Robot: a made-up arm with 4 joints.
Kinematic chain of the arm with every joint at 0, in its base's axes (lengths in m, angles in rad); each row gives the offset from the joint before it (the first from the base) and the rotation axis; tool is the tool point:
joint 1: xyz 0 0 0.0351 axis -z
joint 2: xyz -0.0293 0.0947 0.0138 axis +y
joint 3: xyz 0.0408 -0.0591 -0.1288 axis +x
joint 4: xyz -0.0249 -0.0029 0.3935 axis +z
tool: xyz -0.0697 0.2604 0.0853
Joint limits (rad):
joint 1: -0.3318..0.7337
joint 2: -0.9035..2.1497
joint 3: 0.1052..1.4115
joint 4: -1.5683..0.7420
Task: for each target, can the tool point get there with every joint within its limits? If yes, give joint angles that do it. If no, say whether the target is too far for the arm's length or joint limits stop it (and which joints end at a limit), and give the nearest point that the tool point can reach.
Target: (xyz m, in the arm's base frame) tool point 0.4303 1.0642 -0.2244
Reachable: no: too far | nearest point 0.2270 0.3427 -0.0752 | short by 0.764 m
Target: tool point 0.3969 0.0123 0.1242
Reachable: yes | joints 0.3227 1.5270 0.3030 0.0148
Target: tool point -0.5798 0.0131 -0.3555
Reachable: no: joint limits stop it (at a limit: joint 1, joint 2, joint 3, joint 4) | nearest point -0.4110 -0.2036 -0.1898 | short by 0.321 m
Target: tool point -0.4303 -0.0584 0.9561
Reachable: no: too far | nearest point -0.1800 0.0016 0.4688 | short by 0.551 m
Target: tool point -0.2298 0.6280 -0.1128
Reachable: no: joint limits stop it (at a limit: joint 1, joint 2, joint 3) | nearest point -0.2412 0.3943 0.1098 | short by 0.323 m
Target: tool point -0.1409 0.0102 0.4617
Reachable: yes | joints 0.0788 -0.6028 0.5256 -0.7473
